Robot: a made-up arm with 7 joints. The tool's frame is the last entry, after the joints. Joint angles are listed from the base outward. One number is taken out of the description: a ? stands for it. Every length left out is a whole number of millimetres.
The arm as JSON. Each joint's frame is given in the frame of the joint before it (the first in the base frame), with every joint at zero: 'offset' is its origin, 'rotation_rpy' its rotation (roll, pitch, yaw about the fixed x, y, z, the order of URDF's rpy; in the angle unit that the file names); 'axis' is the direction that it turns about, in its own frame. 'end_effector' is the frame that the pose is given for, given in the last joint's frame.
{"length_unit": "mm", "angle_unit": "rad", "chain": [
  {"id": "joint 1", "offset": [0.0, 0.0, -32.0], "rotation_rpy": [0.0, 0.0, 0.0], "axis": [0.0, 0.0, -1.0]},
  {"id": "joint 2", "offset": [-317.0, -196.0, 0.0], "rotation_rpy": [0.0, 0.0, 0.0], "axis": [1.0, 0.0, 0.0]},
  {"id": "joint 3", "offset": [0.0, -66.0, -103.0], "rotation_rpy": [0.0, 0.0, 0.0], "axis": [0.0, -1.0, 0.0]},
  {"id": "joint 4", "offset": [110.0, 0.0, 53.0], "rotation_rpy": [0.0, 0.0, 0.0], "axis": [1.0, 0.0, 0.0]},
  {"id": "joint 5", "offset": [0.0, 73.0, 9.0], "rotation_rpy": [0.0, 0.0, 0.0], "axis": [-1.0, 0.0, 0.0]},
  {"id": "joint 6", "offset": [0.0, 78.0, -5.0], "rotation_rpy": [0.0, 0.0, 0.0], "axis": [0.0, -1.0, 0.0]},
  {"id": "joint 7", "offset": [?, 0.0, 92.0], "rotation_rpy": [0.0, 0.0, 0.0], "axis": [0.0, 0.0, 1.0]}
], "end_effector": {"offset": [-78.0, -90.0, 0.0], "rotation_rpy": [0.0, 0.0, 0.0]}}
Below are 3 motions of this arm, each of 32 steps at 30 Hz.
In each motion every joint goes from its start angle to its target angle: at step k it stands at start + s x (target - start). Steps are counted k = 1, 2, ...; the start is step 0. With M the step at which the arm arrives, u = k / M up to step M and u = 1 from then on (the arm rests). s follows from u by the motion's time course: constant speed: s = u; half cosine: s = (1 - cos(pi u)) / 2; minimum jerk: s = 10 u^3 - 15 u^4 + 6 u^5.
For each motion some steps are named. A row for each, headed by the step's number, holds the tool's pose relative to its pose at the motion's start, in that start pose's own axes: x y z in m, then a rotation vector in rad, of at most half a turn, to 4 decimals.
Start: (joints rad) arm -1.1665 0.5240 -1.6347 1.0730 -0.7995 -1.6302 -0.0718
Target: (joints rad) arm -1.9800 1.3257 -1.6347 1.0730 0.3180 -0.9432 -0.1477
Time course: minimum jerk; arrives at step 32
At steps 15, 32:
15: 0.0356 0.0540 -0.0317 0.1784 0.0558 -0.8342
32: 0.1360 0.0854 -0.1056 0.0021 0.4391 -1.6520

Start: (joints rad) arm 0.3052 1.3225 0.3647 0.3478 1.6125 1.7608 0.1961
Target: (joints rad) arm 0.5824 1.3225 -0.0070 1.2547 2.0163 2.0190 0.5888
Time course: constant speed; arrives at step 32
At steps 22, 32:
22: -0.0085 0.0218 0.0315 -0.0818 -0.0798 -0.0637
32: -0.0183 0.0414 0.0475 -0.1486 -0.0893 -0.0905

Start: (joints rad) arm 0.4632 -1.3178 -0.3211 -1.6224 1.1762 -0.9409 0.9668
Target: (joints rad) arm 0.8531 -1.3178 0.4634 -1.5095 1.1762 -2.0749 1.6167
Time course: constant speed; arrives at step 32
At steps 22, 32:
22: 0.0318 -0.0836 -0.2625 1.0213 0.3405 0.4746
32: 0.0174 -0.0668 -0.3906 1.5394 0.3538 0.6218

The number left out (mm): 23.0
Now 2 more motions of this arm.
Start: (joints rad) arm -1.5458 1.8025 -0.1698 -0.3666 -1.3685 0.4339 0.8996
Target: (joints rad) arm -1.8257 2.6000 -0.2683 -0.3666 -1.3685 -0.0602 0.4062
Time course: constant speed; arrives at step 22
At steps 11, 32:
11: 0.0070 0.0187 -0.0497 0.4966 0.0132 -0.4975
32: 0.0383 0.0507 -0.0875 1.0230 0.0508 -0.8742

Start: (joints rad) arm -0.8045 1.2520 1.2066 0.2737 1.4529 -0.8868 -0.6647
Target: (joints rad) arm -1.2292 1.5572 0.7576 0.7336 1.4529 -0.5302 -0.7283
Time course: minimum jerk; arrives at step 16
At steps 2, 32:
2: 0.0024 0.0010 0.0018 -0.0031 0.0014 0.0147
32: 0.1645 0.1332 0.0957 -0.1401 0.3478 0.7991

